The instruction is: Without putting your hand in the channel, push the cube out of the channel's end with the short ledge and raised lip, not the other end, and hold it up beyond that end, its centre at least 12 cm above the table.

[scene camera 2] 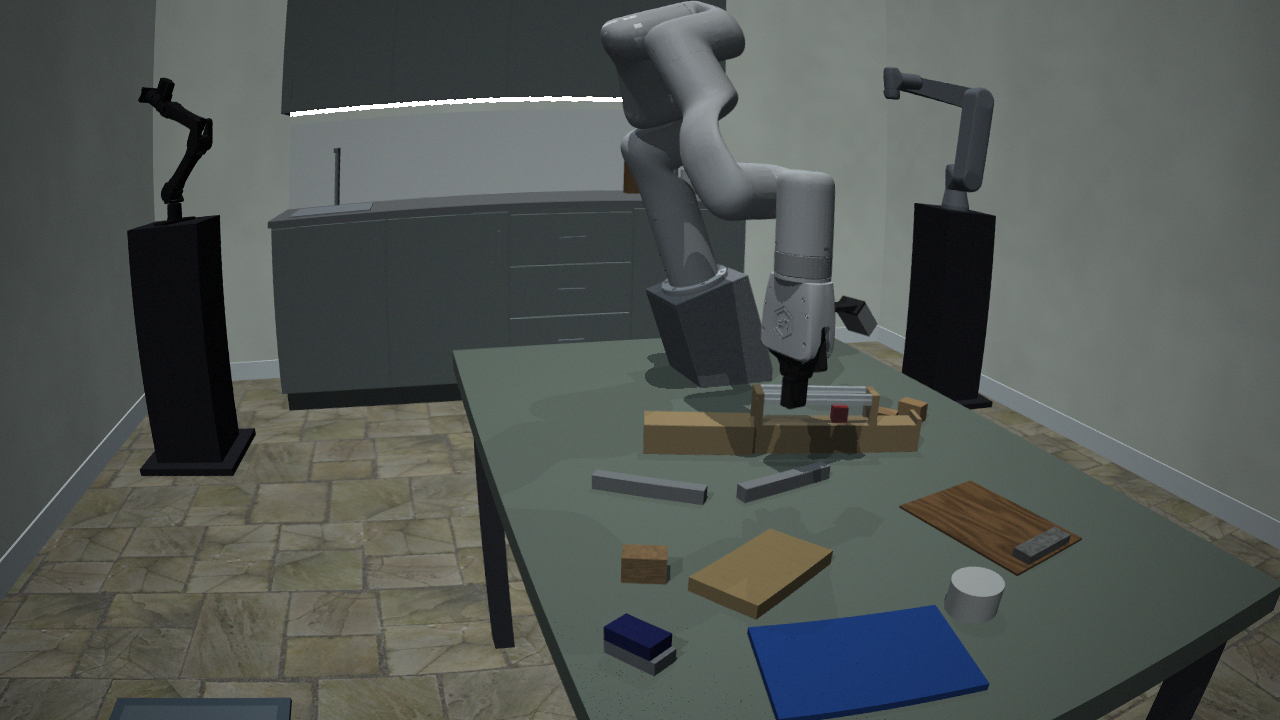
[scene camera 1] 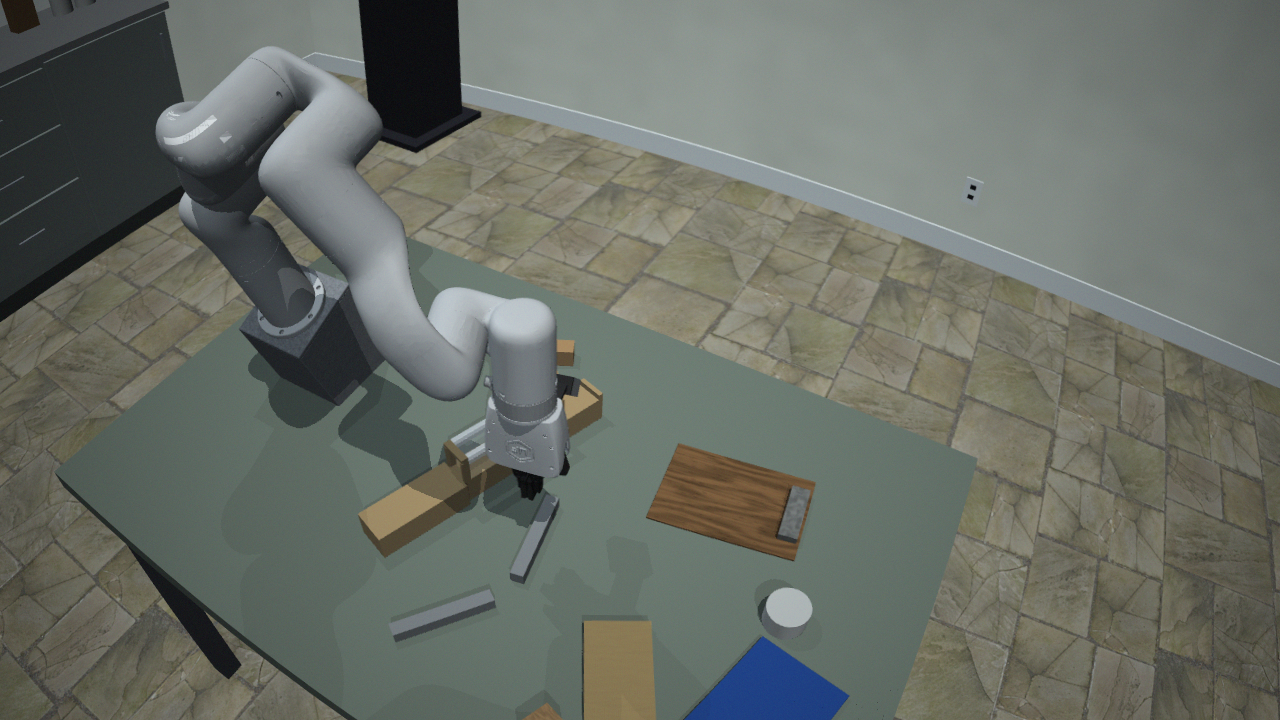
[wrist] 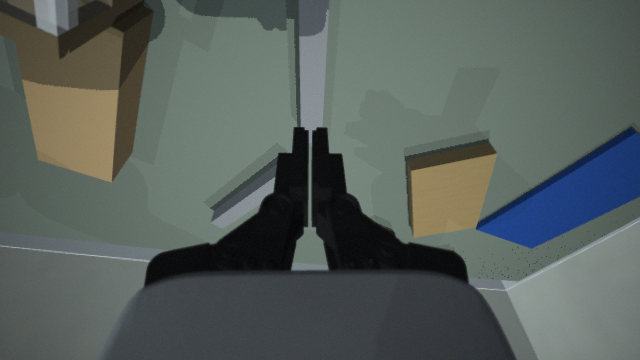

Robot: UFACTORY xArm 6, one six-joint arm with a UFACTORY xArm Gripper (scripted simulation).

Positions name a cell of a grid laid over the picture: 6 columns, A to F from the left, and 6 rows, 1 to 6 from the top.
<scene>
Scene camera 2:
my gripper: D4
grey rod: D5
dark wooden board: E5
tan board: D5
grey rod: D5
wooden channel: D4
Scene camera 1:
dark wooden board: D5
wooden channel: B5
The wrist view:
my gripper: C3
grey rod: C4
tan board: E4
wooden channel: A2
</scene>
